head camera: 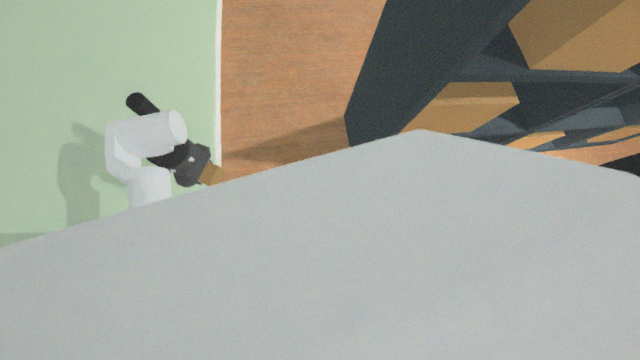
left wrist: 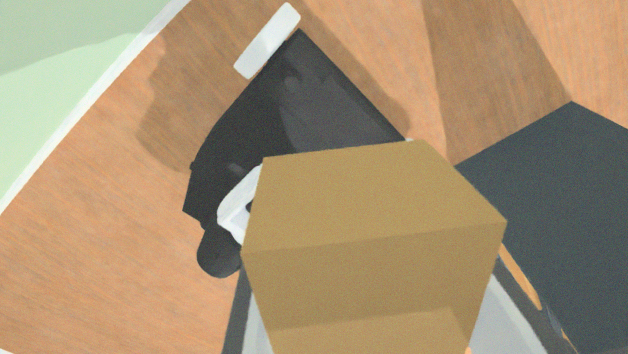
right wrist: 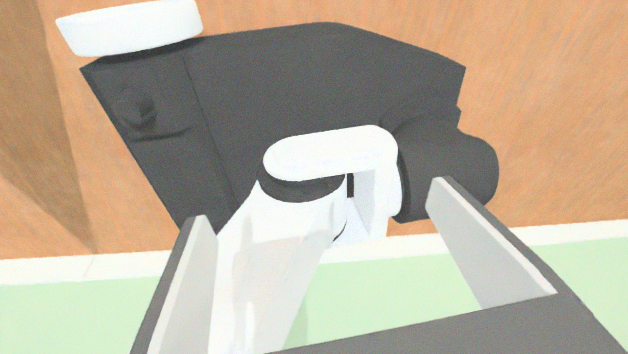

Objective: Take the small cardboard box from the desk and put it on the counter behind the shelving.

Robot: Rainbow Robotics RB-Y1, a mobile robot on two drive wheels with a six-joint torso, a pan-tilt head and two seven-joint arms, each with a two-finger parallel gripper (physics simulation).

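Frame: origin at the robot's base, x right, y down, z ahead, level; metres.
Seen in the pictures: left gripper, fingertip midpoint: [head camera: 204, 172] [left wrist: 352, 233]; right gripper, fingertip midpoint: [right wrist: 323, 210].
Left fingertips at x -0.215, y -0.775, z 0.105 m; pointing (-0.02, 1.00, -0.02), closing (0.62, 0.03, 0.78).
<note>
A point is followed by its place in that frame.
The small cardboard box [head camera: 212, 175] @(x -0.177, y -0.820, z 0.072 m) [left wrist: 372, 195] @(x -0.238, y -0.794, z 0.129 m) is light brown and held in the air between the fingers of my left gripper [head camera: 206, 173] @(x -0.215, y -0.776, z 0.105 m) [left wrist: 369, 270] @(x -0.215, y -0.776, z 0.105 m), which is shut on it. In the left wrist view it hides part of my base. My right gripper [right wrist: 323, 210] @(x 0.223, y -0.535, z -0.230 m) is open and empty, with its fingers wide apart; it does not show in the head view. The dark shelving [head camera: 387, 80] @(x 0.522, y -0.714, z 0.316 m) [left wrist: 550, 170] @(x 0.526, y -0.219, z 0.340 m) stands to the right of the held box. The desk and the counter do not show in these views.
Larger cardboard boxes [head camera: 585, 45] @(x 0.871, y -1.088, z 0.071 m) [head camera: 470, 112] @(x 0.798, y -0.741, z 0.083 m) sit in the shelving. A green wall [head camera: 60, 60] @(x -0.409, y -1.015, z 0.375 m) [left wrist: 35, 115] @(x -0.542, y -0.309, z -0.397 m) with a white skirting [head camera: 218, 85] @(x -0.281, y -0.043, z 1.041 m) runs close by on the left. Wooden floor [head camera: 285, 60] @(x 0.271, y 0.000, z 1.178 m) lies between wall and shelving. A large light grey surface [head camera: 350, 260] covers the lower head view.
</note>
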